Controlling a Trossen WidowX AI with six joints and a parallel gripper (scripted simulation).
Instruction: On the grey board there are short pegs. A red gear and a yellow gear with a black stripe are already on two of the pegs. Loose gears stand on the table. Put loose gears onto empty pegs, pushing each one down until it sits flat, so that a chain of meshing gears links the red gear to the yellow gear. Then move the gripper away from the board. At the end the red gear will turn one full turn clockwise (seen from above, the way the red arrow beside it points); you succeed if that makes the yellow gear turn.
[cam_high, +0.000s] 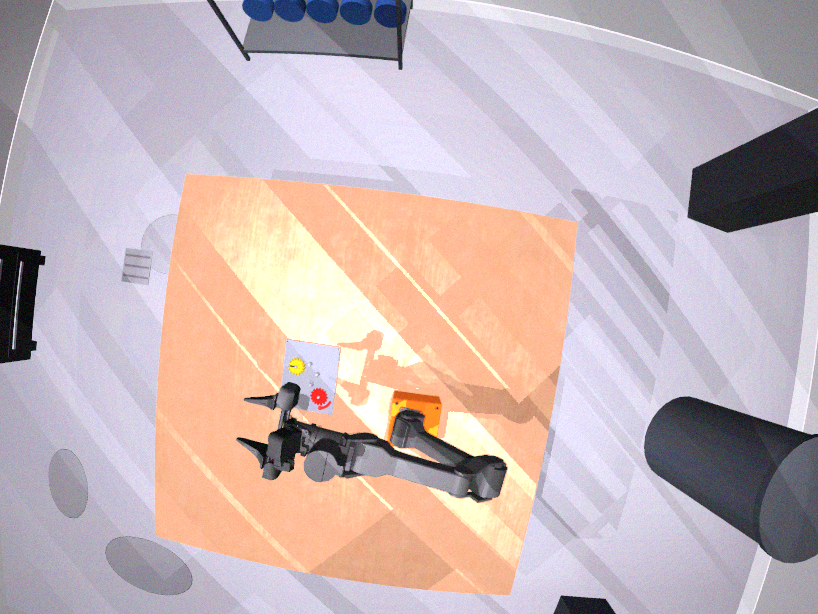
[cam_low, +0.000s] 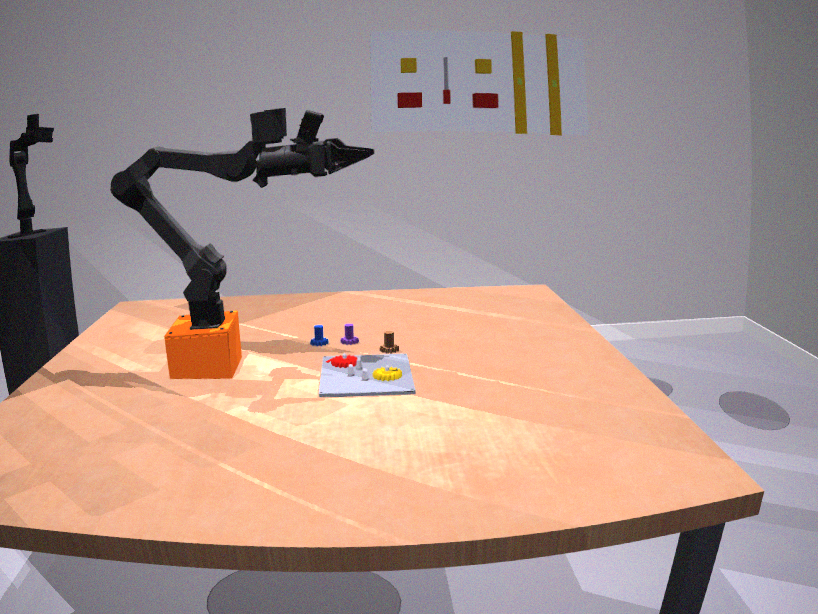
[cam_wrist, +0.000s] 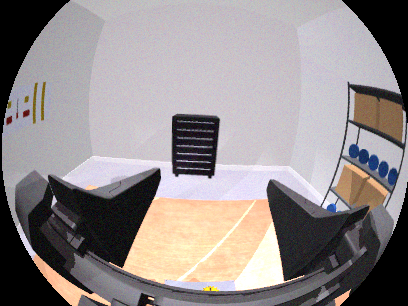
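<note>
The blue gear lies 40 cm below my gripper tip, 20 cm to the left of it and 14 cm behind it. From my gripper tip the other things lie so: yellow gear: 40 cm below, 3 cm to the right, 2 cm ahead; then red arrow: 41 cm below, 9 cm behind, 6 cm to the left; then red gear: 40 cm below, 7 cm behind, 4 cm to the left.
</note>
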